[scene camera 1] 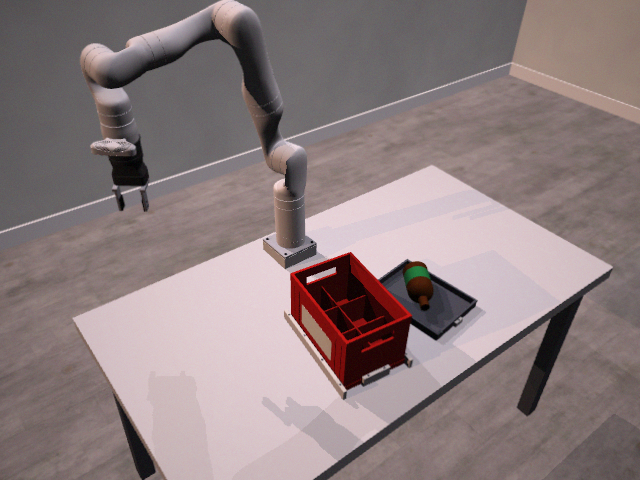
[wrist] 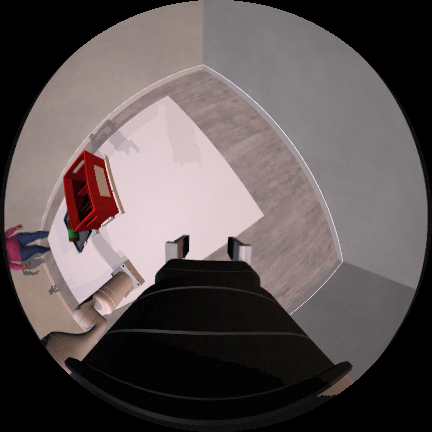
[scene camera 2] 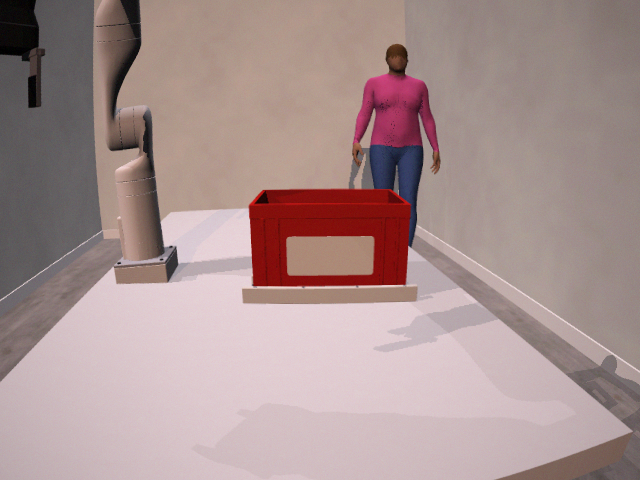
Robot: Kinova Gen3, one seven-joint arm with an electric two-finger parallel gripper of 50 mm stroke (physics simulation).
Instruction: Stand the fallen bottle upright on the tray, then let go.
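Frame: origin at the arm's base, x ahead, y left, z up, level; metres.
Where they show: gripper, between the fingertips: (scene camera 1: 134, 208) (wrist: 207, 243) (scene camera 2: 10, 107); arm's base, origin of its link: (scene camera 1: 290, 239) (wrist: 123, 280) (scene camera 2: 145, 254).
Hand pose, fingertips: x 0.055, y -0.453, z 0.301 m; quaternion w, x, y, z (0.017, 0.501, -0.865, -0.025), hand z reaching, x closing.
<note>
Each offset is from my fingertips to the top centre of the thing. "spot": to the spot under its first point.
A brown bottle @[dx +0.318, dy +0.677, dz -0.267 m] (scene camera 1: 418, 284) with a green band @[spot: dx +0.291, dy +0.679, dz -0.268 m] (scene camera 1: 416, 273) (wrist: 73, 235) lies on its side on the dark grey tray @[dx +0.325, dy +0.679, dz -0.320 m] (scene camera 1: 452, 317) (wrist: 81, 247). In scene camera 1 its neck points toward the front edge of the table. In the wrist view the crate hides part of the bottle and the tray. Neither the bottle nor the tray shows in scene camera 2. My gripper (scene camera 1: 133, 200) (wrist: 207, 243) is open and empty, high up and far from the bottle, on the other side of the crate. In scene camera 2 one finger shows at the upper left.
A tall red crate @[dx +0.354, dy +0.404, dz -0.171 m] (scene camera 1: 374, 356) (scene camera 2: 329, 210) (wrist: 103, 210) with inner dividers stands right beside the tray, between pale rails @[dx +0.354, dy +0.305, dz -0.316 m] (scene camera 1: 316, 356) (scene camera 2: 329, 295). The arm's base (scene camera 1: 289, 251) (scene camera 2: 142, 271) (wrist: 131, 272) stands at the table's back edge. A person (scene camera 2: 397, 111) (wrist: 17, 247) stands beyond the table.
</note>
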